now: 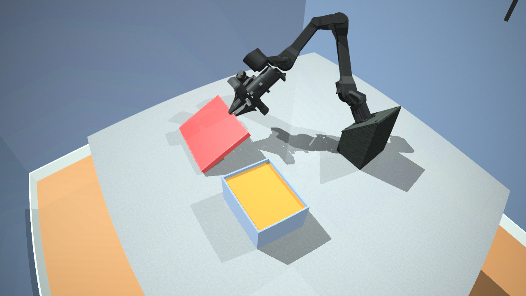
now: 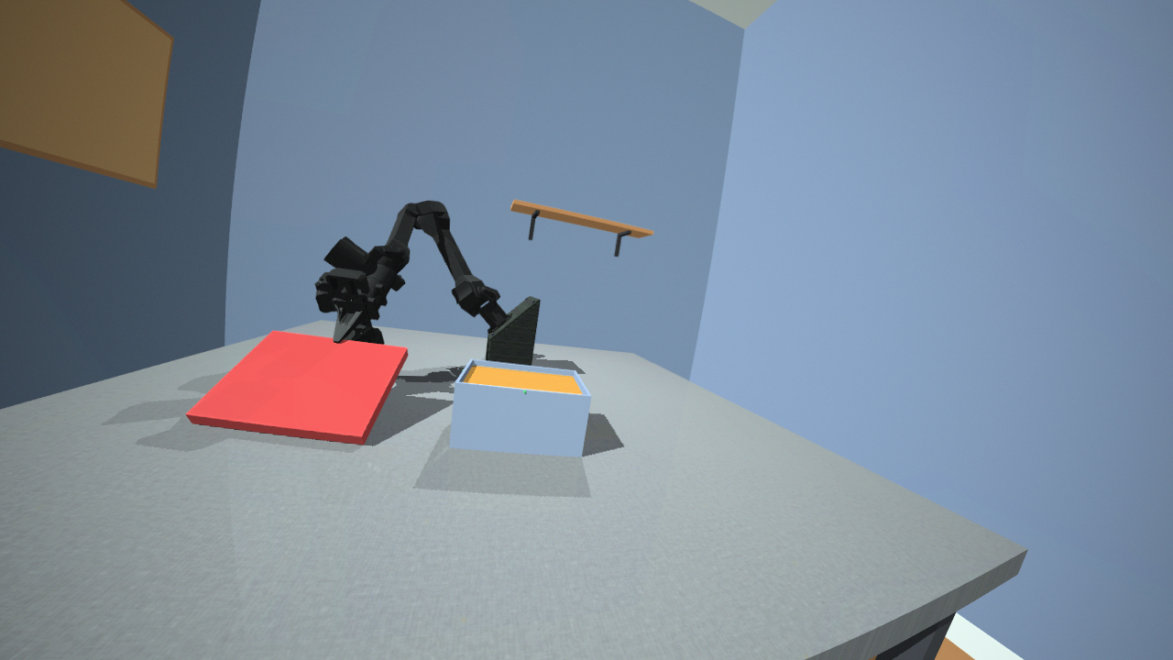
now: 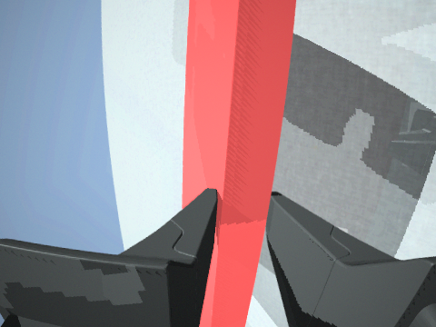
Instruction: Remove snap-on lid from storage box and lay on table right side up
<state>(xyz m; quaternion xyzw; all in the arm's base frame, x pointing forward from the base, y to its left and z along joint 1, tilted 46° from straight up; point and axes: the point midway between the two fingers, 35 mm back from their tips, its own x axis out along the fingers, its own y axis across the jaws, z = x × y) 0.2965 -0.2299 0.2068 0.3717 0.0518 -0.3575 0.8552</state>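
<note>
Right now my gripper tip is 8 cm short of the red lid, 4 cm above it and 1 cm to the left of it. From my gripper tip the other things lie so: pale blue storage box (31 cm to the left, 12 cm ahead, 4 cm below).
</note>
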